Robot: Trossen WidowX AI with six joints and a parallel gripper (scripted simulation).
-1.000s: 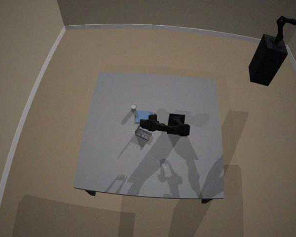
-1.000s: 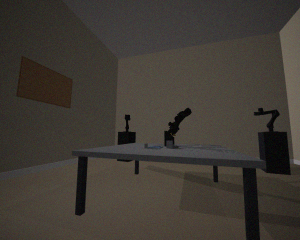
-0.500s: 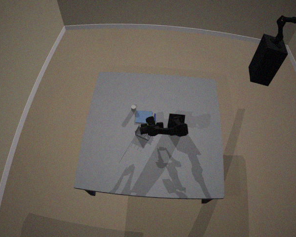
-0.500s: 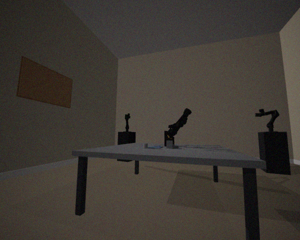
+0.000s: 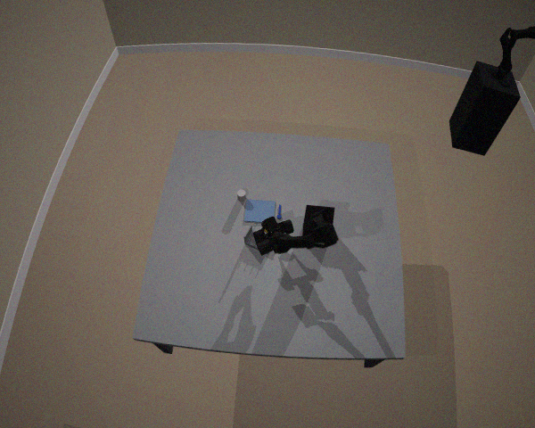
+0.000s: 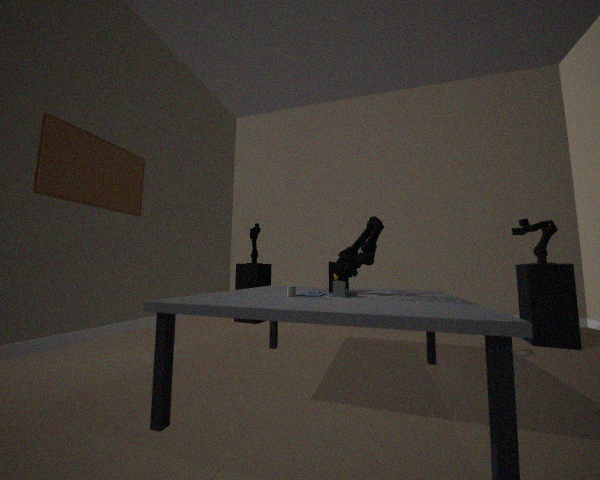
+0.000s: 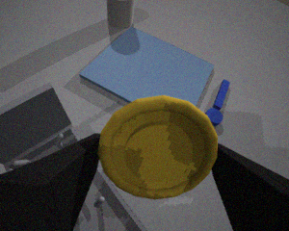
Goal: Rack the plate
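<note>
My gripper tip is now 30 mm short of the dish rack, 60 mm to the right of it and 60 mm above it. From my gripper tip the other things lie so: blue spoon 30 mm behind, 130 mm to the right, 80 mm below; then plate right at my gripper tip; then blue mat 70 mm ahead, 120 mm to the right, 80 mm below.
</note>
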